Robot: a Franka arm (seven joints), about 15 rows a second.
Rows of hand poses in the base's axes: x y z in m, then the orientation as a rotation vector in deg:
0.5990 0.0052 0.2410 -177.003 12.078 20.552
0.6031 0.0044 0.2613 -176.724 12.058 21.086
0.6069 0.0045 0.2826 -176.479 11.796 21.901
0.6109 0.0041 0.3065 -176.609 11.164 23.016
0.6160 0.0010 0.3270 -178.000 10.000 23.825
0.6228 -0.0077 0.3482 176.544 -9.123 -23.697
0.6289 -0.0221 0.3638 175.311 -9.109 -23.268
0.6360 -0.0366 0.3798 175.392 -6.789 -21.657
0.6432 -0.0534 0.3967 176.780 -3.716 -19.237
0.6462 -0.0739 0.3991 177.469 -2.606 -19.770
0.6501 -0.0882 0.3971 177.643 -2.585 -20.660
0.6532 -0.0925 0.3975 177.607 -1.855 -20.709
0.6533 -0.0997 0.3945 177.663 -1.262 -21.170
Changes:
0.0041 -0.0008 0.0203 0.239 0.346 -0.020
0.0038 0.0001 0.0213 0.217 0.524 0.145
0.0040 -0.0004 0.0239 -0.128 0.707 0.446
0.0051 -0.0031 0.0205 -1.271 0.473 0.977
0.0068 -0.0087 0.0212 -1.685 0.141 0.741
0.0061 -0.0144 0.0156 -1.278 -0.104 0.140
0.0071 -0.0145 0.0160 -0.077 -0.990 1.546
0.0072 -0.0168 0.0169 1.189 -1.639 1.918
0.0030 -0.0205 0.0024 0.803 0.290 0.633
0.0039 -0.0143 -0.0020 0.281 0.550 -0.022
0.0031 -0.0043 0.0004 0.016 0.039 0.468
0.0001 -0.0072 -0.0030 0.150 0.292 0.362

